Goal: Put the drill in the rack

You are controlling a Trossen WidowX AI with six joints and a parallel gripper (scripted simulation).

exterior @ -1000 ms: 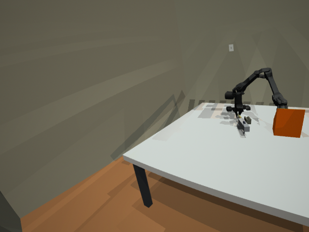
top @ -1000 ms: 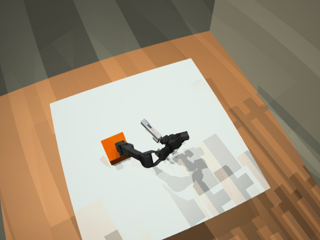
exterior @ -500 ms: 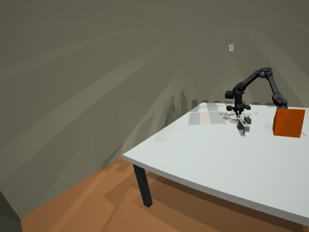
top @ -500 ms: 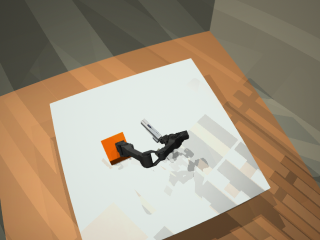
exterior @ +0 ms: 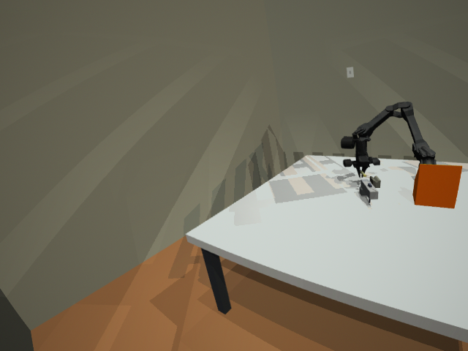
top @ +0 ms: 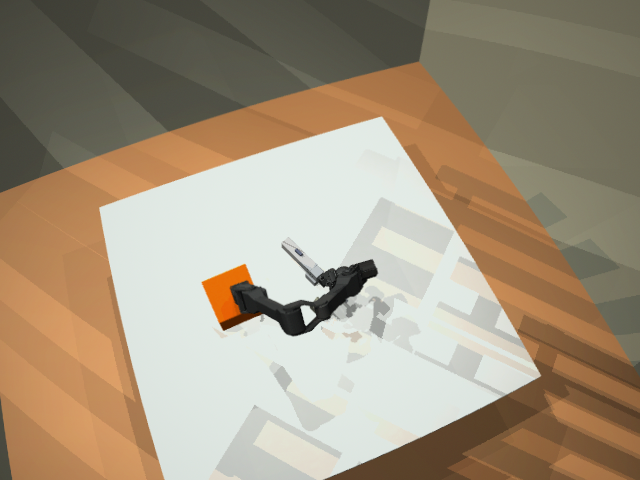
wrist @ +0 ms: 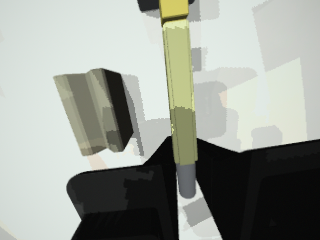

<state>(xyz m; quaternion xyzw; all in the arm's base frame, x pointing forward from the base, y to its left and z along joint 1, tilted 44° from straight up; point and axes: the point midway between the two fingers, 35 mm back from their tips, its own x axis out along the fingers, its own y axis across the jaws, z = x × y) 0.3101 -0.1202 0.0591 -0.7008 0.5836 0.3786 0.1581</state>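
Right now my gripper tip is 40 mm to the right of the drill, 40 mm below it and 10 mm past it. Round my gripper tip: blue key: 210 mm to the left, 70 mm behind, 20 mm above; rack: 80 mm behind, 20 mm below, 10 mm to the left.
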